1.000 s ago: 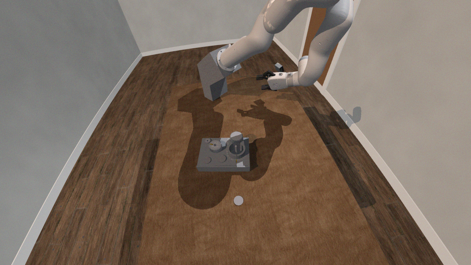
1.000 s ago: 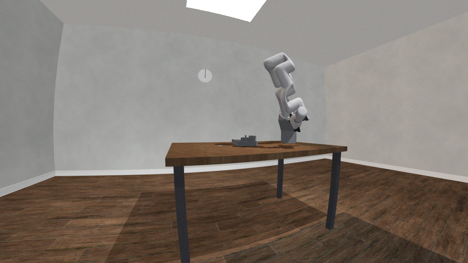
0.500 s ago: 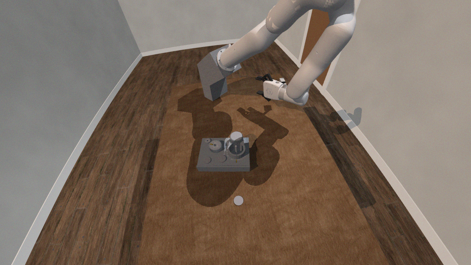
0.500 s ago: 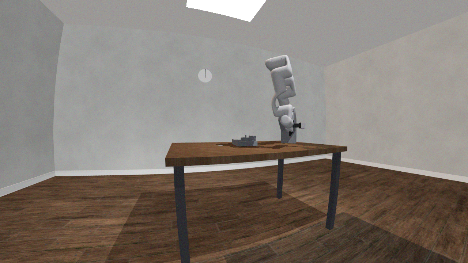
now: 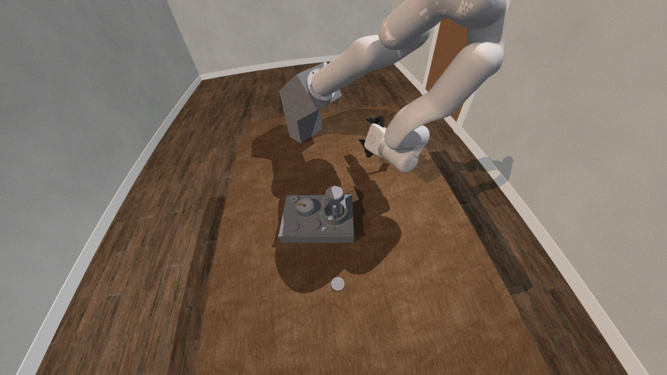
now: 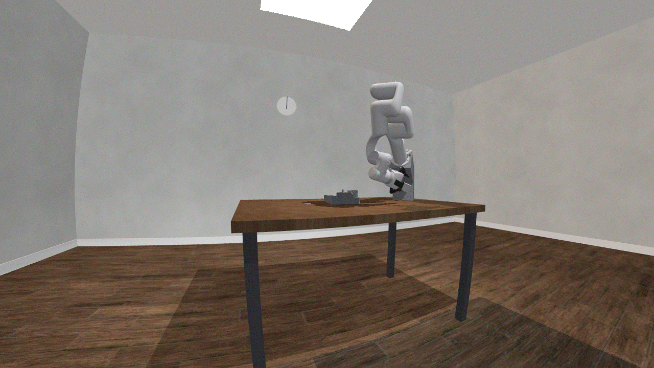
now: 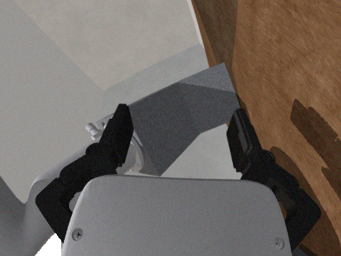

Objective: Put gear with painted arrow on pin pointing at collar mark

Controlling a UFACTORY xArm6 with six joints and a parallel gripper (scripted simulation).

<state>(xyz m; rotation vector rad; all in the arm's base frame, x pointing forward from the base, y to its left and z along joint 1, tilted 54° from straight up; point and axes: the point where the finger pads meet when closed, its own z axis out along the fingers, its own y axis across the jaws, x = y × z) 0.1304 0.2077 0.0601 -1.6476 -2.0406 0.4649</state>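
Now: hand 36 cm short of the grey gear, 16 cm to the left of it and 8 cm above it.
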